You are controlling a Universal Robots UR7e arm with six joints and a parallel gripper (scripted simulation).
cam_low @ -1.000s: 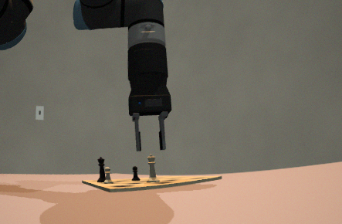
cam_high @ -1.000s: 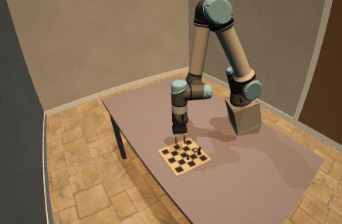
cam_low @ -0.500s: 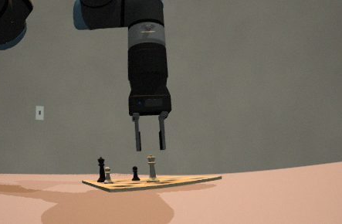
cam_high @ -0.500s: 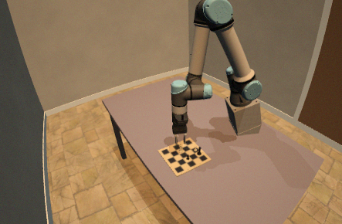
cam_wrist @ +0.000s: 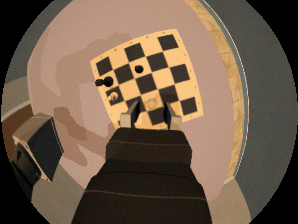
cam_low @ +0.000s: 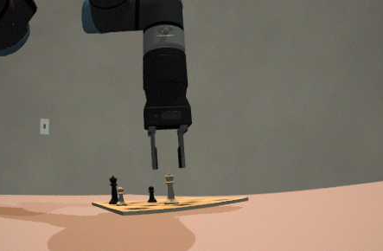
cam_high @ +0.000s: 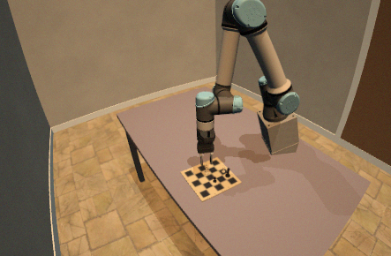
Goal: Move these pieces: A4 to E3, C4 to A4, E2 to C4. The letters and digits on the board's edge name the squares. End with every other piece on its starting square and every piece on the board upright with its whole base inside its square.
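The tall white piece is 50 mm below my hand. Also, from my hand: chessboard 40 mm to the left, 80 mm below; white pawn 80 mm behind, 30 mm to the left, 60 mm below; black pawn 10 mm behind, 70 mm to the left, 60 mm below.
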